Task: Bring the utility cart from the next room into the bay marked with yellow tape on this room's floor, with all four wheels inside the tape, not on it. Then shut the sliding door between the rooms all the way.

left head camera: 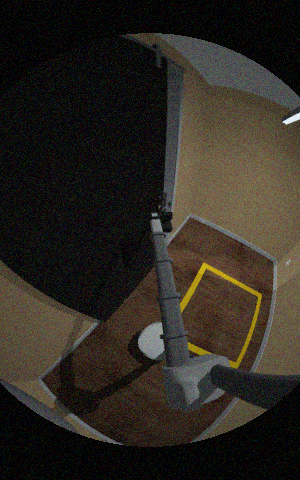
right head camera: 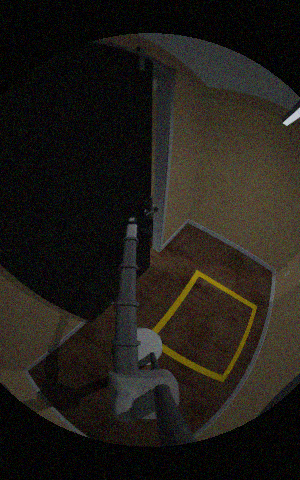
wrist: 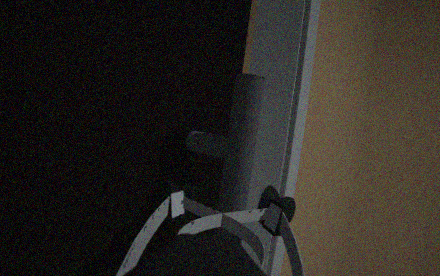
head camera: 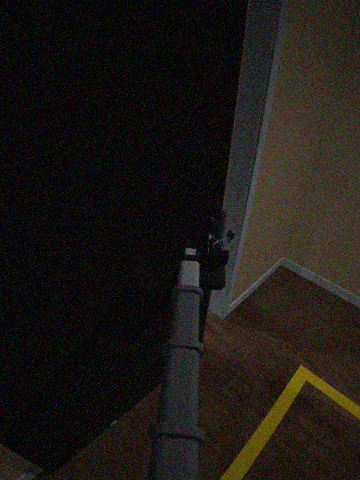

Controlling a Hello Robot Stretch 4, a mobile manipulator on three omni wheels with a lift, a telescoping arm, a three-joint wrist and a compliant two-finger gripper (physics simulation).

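Seen in the pictures: gripper, between the fingertips: (left head camera: pixel 163 202) (right head camera: pixel 150 207) (wrist: pixel 227 196) (head camera: pixel 220 231); robot's base, origin of its link: (left head camera: pixel 157 340) (right head camera: pixel 141 345).
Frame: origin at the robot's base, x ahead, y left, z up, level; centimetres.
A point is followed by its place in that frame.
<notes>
My gripper (head camera: pixel 220 239) (left head camera: pixel 162 202) @[x 97.2, y -12.4, z 96.3 cm] (right head camera: pixel 151 210) @[x 97.2, y -12.4, z 96.3 cm] (wrist: pixel 227 196) @[x 97.2, y -12.4, z 96.3 cm] is open, with its fingertips apart, near the grey upright strip at the right side of a very dark area. In the wrist view a dark grey upright bar (wrist: pixel 245 110) @[x 93.6, y -12.4, z 104.4 cm] with a short side stub, like a door handle, stands ahead; its lower end passes behind the fingers. I cannot tell whether it lies between them in depth. The yellow tape (head camera: pixel 267 425) @[x 56.5, y -50.1, z -2.6 cm] (left head camera: pixel 232 281) @[x 53.0, y -116.5, z -2.7 cm] (right head camera: pixel 226 290) @[x 54.1, y -117.5, z -2.7 cm] marks a bay on the wooden floor at the right. The utility cart does not show. The sliding door's outline is lost in the dark.
The grey upright strip (head camera: pixel 250 125) @[x 131.3, y -24.5, z 133.1 cm] (left head camera: pixel 173 125) @[x 130.7, y -25.2, z 157.7 cm] (right head camera: pixel 162 125) @[x 132.1, y -23.7, z 160.4 cm] (wrist: pixel 277 75) @[x 131.6, y -24.3, z 116.4 cm] meets a tan wall (head camera: pixel 315 150) @[x 196.5, y -88.8, z 109.3 cm] (wrist: pixel 375 140) @[x 195.1, y -96.0, z 107.0 cm]. My extended arm (head camera: pixel 182 390) @[x 27.8, y -0.6, z 108.7 cm] (left head camera: pixel 170 300) @[x 19.8, y -0.4, z 109.0 cm] (right head camera: pixel 127 285) @[x 28.1, y -0.7, z 108.7 cm] reaches toward it. White skirting edges the floor. A round white base (left head camera: pixel 150 342) @[x -0.3, y 8.1, z 18.7 cm] (right head camera: pixel 149 345) @[x 0.9, y -8.2, z 18.7 cm] shows under the arm.
</notes>
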